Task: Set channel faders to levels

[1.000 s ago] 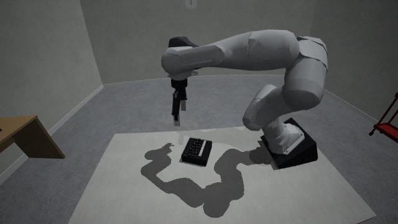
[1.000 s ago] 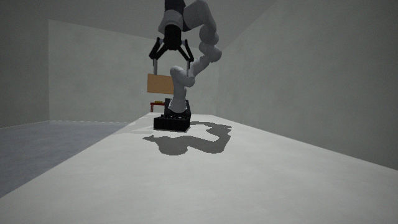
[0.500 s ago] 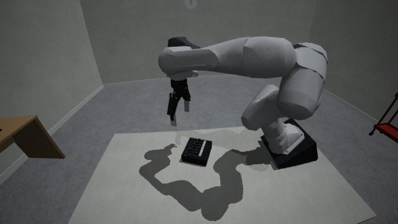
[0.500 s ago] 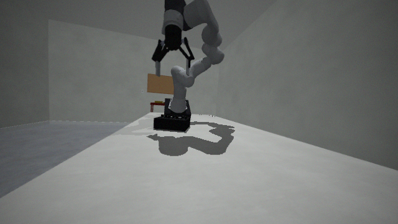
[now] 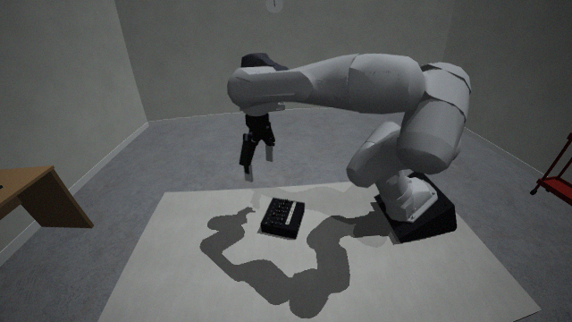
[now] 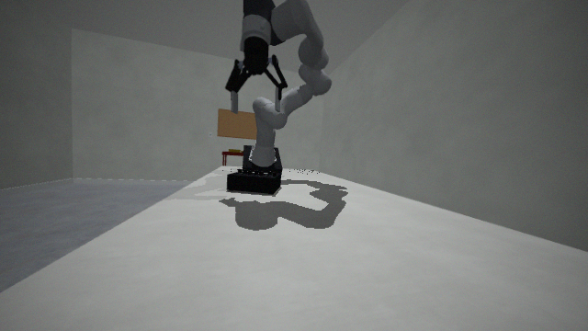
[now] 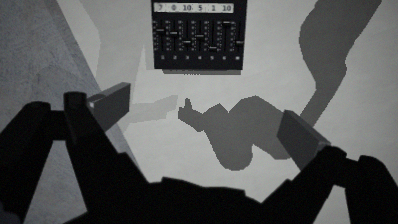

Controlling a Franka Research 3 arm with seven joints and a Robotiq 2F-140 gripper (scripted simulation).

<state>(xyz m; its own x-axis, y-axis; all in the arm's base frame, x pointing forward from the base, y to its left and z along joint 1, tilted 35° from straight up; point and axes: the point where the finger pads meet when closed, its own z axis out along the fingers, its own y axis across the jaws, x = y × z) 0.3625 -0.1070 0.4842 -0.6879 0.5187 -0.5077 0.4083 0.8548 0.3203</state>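
The channel 2 fader cap lies 8 cm behind my hand, 2 cm to the right of it and 21 cm below it. Also, from my hand: channel 1 fader cap: 10 cm behind, 4 cm to the right, 21 cm below; master fader cap: 3 cm behind, 8 cm to the left, 21 cm below.
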